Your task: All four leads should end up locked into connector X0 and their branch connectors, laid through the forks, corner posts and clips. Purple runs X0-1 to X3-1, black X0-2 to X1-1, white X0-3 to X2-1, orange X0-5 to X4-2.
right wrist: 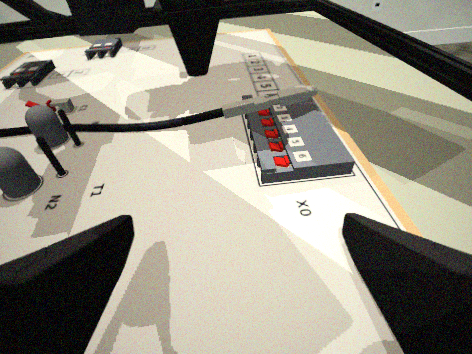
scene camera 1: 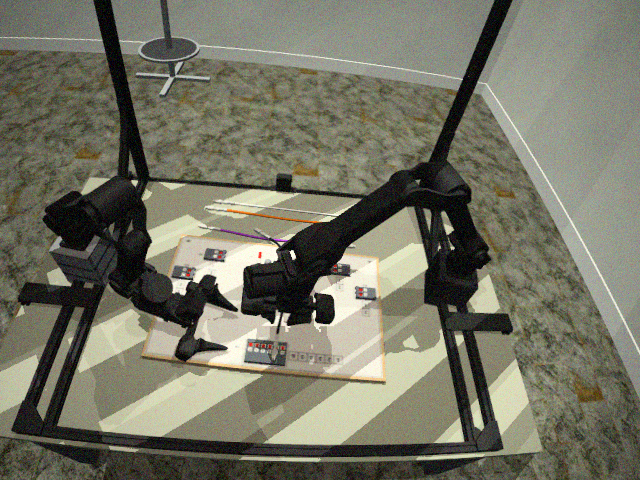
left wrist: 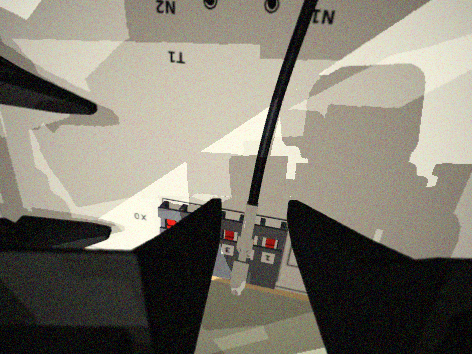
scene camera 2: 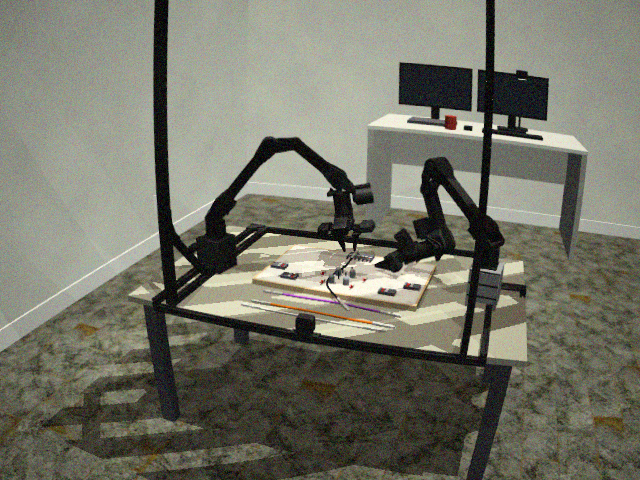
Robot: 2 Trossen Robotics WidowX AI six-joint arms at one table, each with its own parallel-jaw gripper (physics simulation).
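Seen in the pictures: left gripper, fingertip midpoint: [right wrist: 197, 69] [scene camera 1: 279, 323] [left wrist: 254, 208] [scene camera 2: 349, 251]; right gripper, fingertip midpoint: [right wrist: 239, 224] [scene camera 1: 232, 329] [left wrist: 104, 179] [scene camera 2: 379, 262]; left arm's base, origin of the base link: [scene camera 1: 458, 268] [scene camera 2: 215, 236]; right arm's base, origin of the base link: [scene camera 1: 78, 238] [scene camera 2: 487, 265].
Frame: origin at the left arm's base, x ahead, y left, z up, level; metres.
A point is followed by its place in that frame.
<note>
The black lead [scene camera 1: 267, 235] @(x 0.495, y -0.038, z -0.095 m) [scene camera 2: 332, 289] @(x 0.453, y -0.008, z -0.087 m) [left wrist: 272, 115] @(x 0.397, y 0.191, z -0.086 m) [right wrist: 165, 123] @(x 0.399, y 0.203, z -0.086 m) runs over the board past the grey posts; its grey end lies over slot 2 of connector X0 [scene camera 1: 265, 354] @(x 0.406, y 0.295, z -0.083 m) [left wrist: 265, 272] @(x 0.370, y 0.295, z -0.083 m) [right wrist: 325, 140] @(x 0.426, y 0.308, z -0.083 m). I cannot tell if it is seated. My left gripper [scene camera 2: 349, 250] @(x 0.392, y 0.230, z -0.051 m) [left wrist: 254, 208] @(x 0.392, y 0.230, z -0.051 m) is partly open above X0, its fingers on both sides of that end with gaps. My right gripper [scene camera 1: 231, 329] @(x 0.491, y 0.259, z -0.079 m) [right wrist: 239, 224] @(x 0.491, y 0.259, z -0.079 m) is wide open and empty, left of X0 in scene camera 1. The purple lead [scene camera 1: 232, 234] @(x 0.588, y -0.026, z -0.107 m) [scene camera 2: 320, 299] @(x 0.438, y -0.047, z -0.105 m), orange lead [scene camera 1: 273, 215] @(x 0.501, y -0.119, z -0.104 m) [scene camera 2: 330, 312] @(x 0.511, y -0.119, z -0.105 m) and white lead [scene camera 1: 279, 208] @(x 0.493, y -0.156, z -0.105 m) lie behind the board in scene camera 1.
Branch connectors [scene camera 1: 214, 254] @(x 0.604, y 0.073, z -0.083 m) [scene camera 1: 183, 272] @(x 0.656, y 0.146, z -0.084 m) [scene camera 1: 365, 292] @(x 0.212, y 0.077, z -0.084 m) [scene camera 2: 289, 275] @(x 0.289, y 0.014, z -0.083 m) [scene camera 2: 386, 291] @(x 0.603, y 0.064, z -0.084 m) sit near the board's sides. Grey posts [right wrist: 46, 125] @(x 0.414, y 0.128, z -0.075 m) and thin black pins [right wrist: 69, 127] @(x 0.415, y 0.143, z -0.077 m) stand mid-board. A black frame [scene camera 1: 258, 448] @(x 0.368, y 0.482, z -0.097 m) surrounds the table.
</note>
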